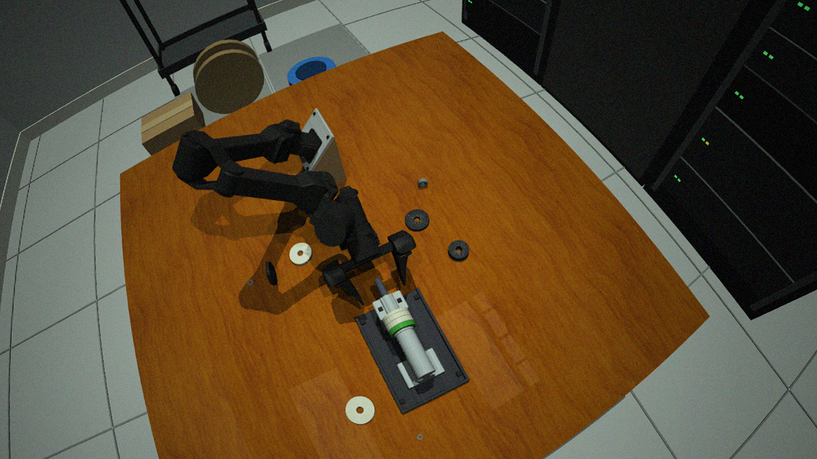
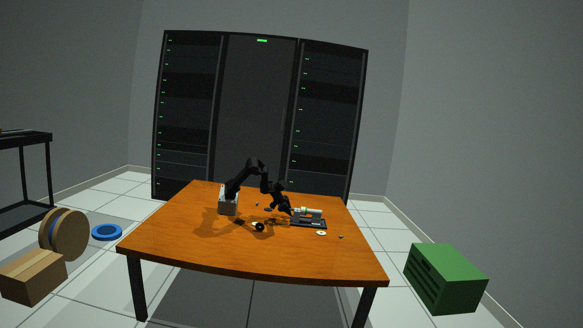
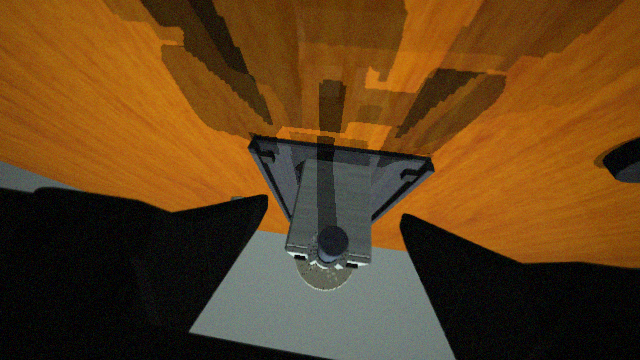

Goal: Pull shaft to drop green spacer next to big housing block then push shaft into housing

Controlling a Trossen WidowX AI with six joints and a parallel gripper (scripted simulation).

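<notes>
Now: the dark shaft 7 cm ahead of my gripper tip, 2 cm above it and 1 cm to the right of it. From my gripper tip the other things lie so: green spacer 9 cm ahead, 2 cm above, 1 cm to the right; then cream spacer 7 cm ahead, 2 cm above, 1 cm to the right; then nut 23 cm to the left, 22 cm behind, 4 cm below.
</notes>
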